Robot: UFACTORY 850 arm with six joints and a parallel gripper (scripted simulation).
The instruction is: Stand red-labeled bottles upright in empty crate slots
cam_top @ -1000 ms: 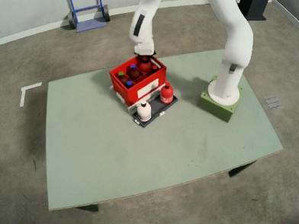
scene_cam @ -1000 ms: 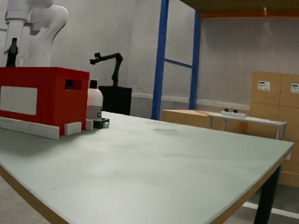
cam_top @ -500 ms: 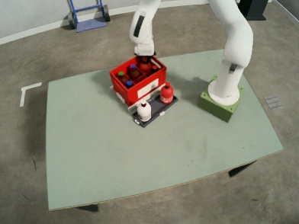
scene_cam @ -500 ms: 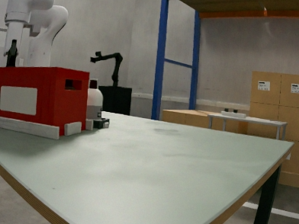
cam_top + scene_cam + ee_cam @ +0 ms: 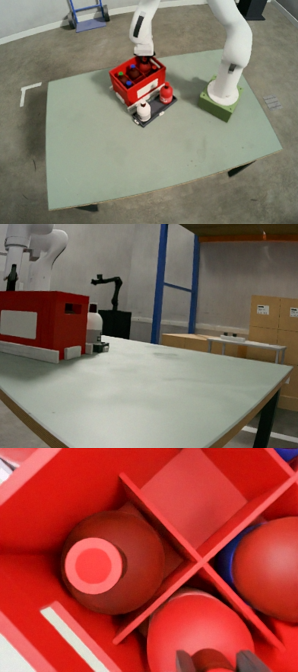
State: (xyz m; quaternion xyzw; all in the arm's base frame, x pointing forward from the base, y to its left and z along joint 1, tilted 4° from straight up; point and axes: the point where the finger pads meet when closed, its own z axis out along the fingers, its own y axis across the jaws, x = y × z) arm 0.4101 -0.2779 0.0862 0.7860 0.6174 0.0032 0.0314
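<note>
Right now the red-capped bottle is 90 mm behind my hand, 210 mm to the left of it and 70 mm below it. Round my hand: white bottle 60 mm ahead, 300 mm to the left, 70 mm below; red crate 60 mm ahead, 80 mm to the left, 80 mm below; dark grey tray 10 mm behind, 250 mm to the left, 150 mm below.
</note>
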